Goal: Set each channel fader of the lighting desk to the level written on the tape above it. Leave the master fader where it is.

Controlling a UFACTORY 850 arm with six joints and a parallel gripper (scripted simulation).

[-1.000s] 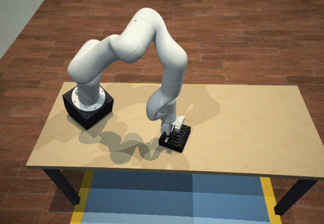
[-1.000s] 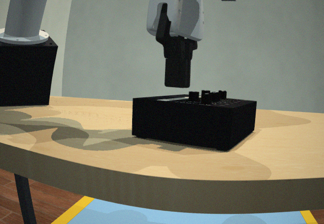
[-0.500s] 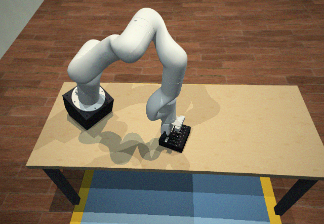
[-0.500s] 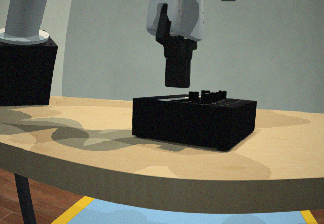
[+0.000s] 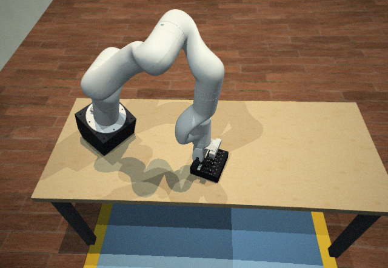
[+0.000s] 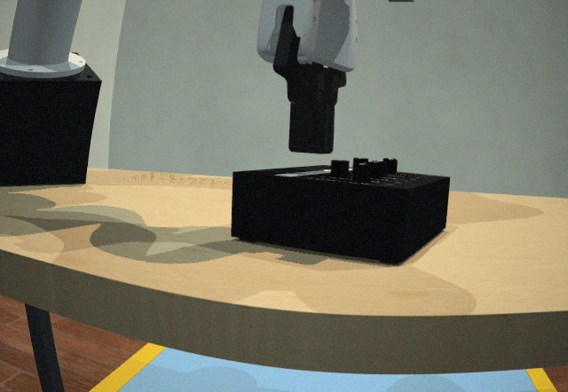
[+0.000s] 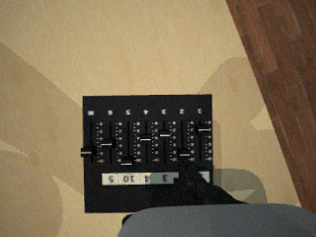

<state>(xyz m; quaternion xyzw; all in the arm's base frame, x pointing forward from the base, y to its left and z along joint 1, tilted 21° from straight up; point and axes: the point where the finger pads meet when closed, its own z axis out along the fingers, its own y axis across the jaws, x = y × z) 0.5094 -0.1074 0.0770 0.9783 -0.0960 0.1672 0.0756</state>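
My gripper is now 6 cm short of the master fader, 10 cm to the right of it and 3 cm above it.
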